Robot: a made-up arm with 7 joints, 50 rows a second.
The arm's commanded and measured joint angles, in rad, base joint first. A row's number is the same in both.
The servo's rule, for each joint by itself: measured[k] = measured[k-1] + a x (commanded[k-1-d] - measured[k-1]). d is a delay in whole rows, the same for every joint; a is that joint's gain. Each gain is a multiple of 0.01, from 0.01 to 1. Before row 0 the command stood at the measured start. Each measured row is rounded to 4 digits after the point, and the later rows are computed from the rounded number. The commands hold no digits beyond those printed.
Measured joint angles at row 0:
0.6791 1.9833 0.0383 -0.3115 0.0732 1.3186 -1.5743
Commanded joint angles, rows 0 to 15:
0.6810 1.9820 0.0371 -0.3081 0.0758 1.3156 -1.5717
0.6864 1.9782 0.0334 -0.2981 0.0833 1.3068 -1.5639
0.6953 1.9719 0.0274 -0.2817 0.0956 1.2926 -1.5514
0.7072 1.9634 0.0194 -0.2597 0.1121 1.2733 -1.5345
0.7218 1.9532 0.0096 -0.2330 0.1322 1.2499 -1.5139
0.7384 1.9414 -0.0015 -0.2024 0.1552 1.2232 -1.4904
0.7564 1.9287 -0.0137 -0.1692 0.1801 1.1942 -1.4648
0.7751 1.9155 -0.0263 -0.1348 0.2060 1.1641 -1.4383
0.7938 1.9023 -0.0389 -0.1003 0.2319 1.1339 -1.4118
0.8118 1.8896 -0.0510 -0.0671 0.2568 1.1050 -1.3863
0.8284 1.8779 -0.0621 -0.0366 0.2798 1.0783 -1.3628
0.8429 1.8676 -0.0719 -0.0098 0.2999 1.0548 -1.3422
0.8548 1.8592 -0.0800 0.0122 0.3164 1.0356 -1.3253
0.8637 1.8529 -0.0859 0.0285 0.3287 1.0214 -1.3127
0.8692 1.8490 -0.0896 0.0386 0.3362 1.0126 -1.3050
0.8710 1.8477 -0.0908 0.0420 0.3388 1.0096 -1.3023
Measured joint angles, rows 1 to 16:
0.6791 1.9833 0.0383 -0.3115 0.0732 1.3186 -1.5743
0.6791 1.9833 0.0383 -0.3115 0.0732 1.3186 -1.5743
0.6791 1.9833 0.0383 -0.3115 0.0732 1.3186 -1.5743
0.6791 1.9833 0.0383 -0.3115 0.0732 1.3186 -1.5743
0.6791 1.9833 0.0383 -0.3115 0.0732 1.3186 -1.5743
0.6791 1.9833 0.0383 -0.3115 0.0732 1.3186 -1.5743
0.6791 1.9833 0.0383 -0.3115 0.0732 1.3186 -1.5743
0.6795 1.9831 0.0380 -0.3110 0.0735 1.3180 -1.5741
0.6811 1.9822 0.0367 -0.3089 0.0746 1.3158 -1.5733
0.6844 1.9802 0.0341 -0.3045 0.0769 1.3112 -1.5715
0.6896 1.9770 0.0300 -0.2973 0.0808 1.3036 -1.5685
0.6970 1.9725 0.0243 -0.2870 0.0865 1.2929 -1.5641
0.7065 1.9666 0.0171 -0.2735 0.0941 1.2790 -1.5582
0.7180 1.9594 0.0085 -0.2568 0.1036 1.2620 -1.5507
0.7311 1.9511 -0.0012 -0.2373 0.1149 1.2424 -1.5417
0.7455 1.9418 -0.0118 -0.2154 0.1278 1.2207 -1.5313
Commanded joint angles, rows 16 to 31:
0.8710 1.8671 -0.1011 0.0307 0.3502 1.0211 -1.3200
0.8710 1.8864 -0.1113 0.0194 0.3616 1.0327 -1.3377
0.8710 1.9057 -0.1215 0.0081 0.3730 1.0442 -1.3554
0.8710 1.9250 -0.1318 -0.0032 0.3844 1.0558 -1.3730
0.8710 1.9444 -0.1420 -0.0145 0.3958 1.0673 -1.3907
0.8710 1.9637 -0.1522 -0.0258 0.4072 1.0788 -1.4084
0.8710 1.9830 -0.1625 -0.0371 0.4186 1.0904 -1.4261
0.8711 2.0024 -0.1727 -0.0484 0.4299 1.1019 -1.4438
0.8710 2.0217 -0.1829 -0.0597 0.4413 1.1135 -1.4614
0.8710 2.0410 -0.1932 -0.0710 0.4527 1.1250 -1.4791
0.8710 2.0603 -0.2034 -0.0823 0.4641 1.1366 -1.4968
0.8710 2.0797 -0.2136 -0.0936 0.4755 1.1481 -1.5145
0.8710 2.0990 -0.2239 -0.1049 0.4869 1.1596 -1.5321
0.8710 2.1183 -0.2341 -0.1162 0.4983 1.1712 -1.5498
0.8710 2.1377 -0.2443 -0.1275 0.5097 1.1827 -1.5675
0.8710 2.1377 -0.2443 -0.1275 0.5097 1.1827 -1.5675
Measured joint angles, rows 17 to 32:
0.7607 1.9319 -0.0228 -0.1917 0.1420 1.1976 -1.5197
0.7763 1.9216 -0.0338 -0.1669 0.1572 1.1737 -1.5071
0.7916 1.9113 -0.0445 -0.1418 0.1729 1.1499 -1.4939
0.8061 1.9014 -0.0544 -0.1172 0.1887 1.1270 -1.4804
0.8193 1.8922 -0.0632 -0.0939 0.2041 1.1059 -1.4670
0.8308 1.8840 -0.0706 -0.0727 0.2186 1.0872 -1.4540
0.8400 1.8771 -0.0763 -0.0543 0.2318 1.0717 -1.4419
0.8471 1.8752 -0.0832 -0.0407 0.2448 1.0616 -1.4321
0.8526 1.8773 -0.0911 -0.0311 0.2576 1.0558 -1.4245
0.8568 1.8827 -0.0996 -0.0248 0.2703 1.0535 -1.4190
0.8601 1.8907 -0.1086 -0.0213 0.2829 1.0540 -1.4153
0.8626 1.9009 -0.1180 -0.0202 0.2953 1.0567 -1.4133
0.8645 1.9128 -0.1276 -0.0211 0.3076 1.0611 -1.4129
0.8660 1.9261 -0.1374 -0.0237 0.3198 1.0670 -1.4140
0.8672 1.9406 -0.1473 -0.0277 0.3319 1.0740 -1.4164
0.8681 1.9560 -0.1573 -0.0328 0.3439 1.0819 -1.4200

